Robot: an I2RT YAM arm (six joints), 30 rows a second.
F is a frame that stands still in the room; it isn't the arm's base.
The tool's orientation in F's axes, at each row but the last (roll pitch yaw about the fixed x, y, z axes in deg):
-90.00 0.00 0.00
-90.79 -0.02 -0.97
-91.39 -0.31 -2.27
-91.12 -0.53 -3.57
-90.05 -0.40 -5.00
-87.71 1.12 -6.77
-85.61 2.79 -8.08
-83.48 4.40 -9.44
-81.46 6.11 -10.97
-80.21 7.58 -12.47
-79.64 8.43 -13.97
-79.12 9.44 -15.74
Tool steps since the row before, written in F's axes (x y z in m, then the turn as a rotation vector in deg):
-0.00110 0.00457 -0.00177 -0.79 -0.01 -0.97
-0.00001 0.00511 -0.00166 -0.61 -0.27 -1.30
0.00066 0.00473 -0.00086 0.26 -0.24 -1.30
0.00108 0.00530 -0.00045 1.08 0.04 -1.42
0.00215 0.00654 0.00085 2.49 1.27 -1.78
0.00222 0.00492 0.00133 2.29 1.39 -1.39
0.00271 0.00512 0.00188 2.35 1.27 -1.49
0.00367 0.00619 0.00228 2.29 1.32 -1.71
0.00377 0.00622 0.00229 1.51 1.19 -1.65
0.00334 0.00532 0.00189 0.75 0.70 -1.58
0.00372 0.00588 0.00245 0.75 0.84 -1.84
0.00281 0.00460 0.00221 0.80 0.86 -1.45
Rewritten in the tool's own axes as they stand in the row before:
-0.00110 0.00177 0.00457 -0.79 0.97 -0.01
-0.00010 0.00159 0.00513 -0.61 1.30 -0.26
0.00047 0.00075 0.00477 0.26 1.31 -0.20
0.00074 0.00035 0.00536 1.06 1.43 0.14
0.00158 -0.00084 0.00670 2.36 1.80 1.48
0.00160 -0.00115 0.00520 2.14 1.41 1.60
0.00187 -0.00155 0.00559 2.22 1.50 1.48
0.00242 -0.00170 0.00695 2.17 1.73 1.49
0.00226 -0.00150 0.00713 1.42 1.71 1.22
0.00184 -0.00111 0.00620 0.78 1.61 0.58
0.00181 -0.00151 0.00699 0.79 1.89 0.67
0.00107 -0.00140 0.00555 0.77 1.52 0.77

